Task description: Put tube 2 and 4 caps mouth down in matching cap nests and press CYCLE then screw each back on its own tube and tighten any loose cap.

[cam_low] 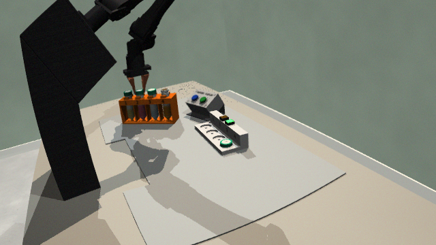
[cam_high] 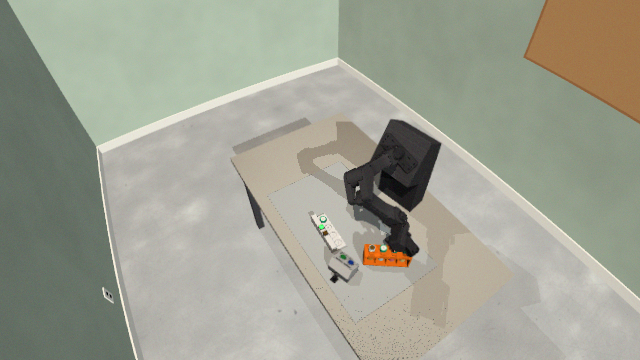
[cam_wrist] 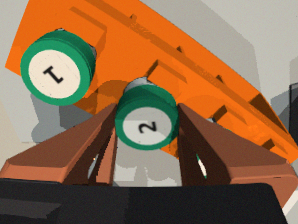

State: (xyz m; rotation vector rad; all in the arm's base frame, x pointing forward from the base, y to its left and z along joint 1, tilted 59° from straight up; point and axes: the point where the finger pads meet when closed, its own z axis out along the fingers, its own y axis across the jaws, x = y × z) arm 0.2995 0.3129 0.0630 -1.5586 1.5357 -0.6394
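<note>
My hand is 50 mm past the cap 1 and 20 mm to the right of it. Also, from my hand: green ready key 230 mm ahead, 60 mm to the right, 50 mm below; blue cycle key 200 mm ahead, 50 mm below, 20 mm to the right.
</note>
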